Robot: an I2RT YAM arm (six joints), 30 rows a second.
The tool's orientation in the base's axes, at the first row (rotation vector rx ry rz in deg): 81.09, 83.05, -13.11
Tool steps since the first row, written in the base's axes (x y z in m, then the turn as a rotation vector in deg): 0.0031, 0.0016, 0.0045, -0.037, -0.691, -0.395; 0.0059, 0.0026, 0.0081, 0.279, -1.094, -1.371; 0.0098, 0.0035, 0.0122, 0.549, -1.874, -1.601; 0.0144, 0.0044, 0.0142, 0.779, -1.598, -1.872; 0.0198, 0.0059, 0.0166, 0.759, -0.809, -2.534; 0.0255, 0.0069, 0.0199, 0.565, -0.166, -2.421; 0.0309, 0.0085, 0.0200, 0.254, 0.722, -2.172; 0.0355, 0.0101, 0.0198, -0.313, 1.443, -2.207; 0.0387, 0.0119, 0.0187, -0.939, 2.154, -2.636; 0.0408, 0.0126, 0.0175, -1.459, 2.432, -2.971
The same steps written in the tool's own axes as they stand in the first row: -0.0016, 0.0052, -0.0015, -0.140, -0.424, 0.660; -0.0030, 0.0096, -0.0023, 0.420, -0.772, 1.543; -0.0045, 0.0151, -0.0027, 0.179, -0.888, 2.357; -0.0043, 0.0202, -0.0019, 0.608, -0.759, 2.391; -0.0039, 0.0262, -0.0012, 1.584, -0.885, 2.087; -0.0043, 0.0328, -0.0004, 1.848, -0.805, 1.464; -0.0020, 0.0377, 0.0012, 2.132, -0.683, 0.542; 0.0002, 0.0418, 0.0025, 2.461, -0.960, -0.269; 0.0030, 0.0444, 0.0033, 3.064, -1.486, -0.933; 0.0048, 0.0457, 0.0044, 3.357, -2.001, -1.264
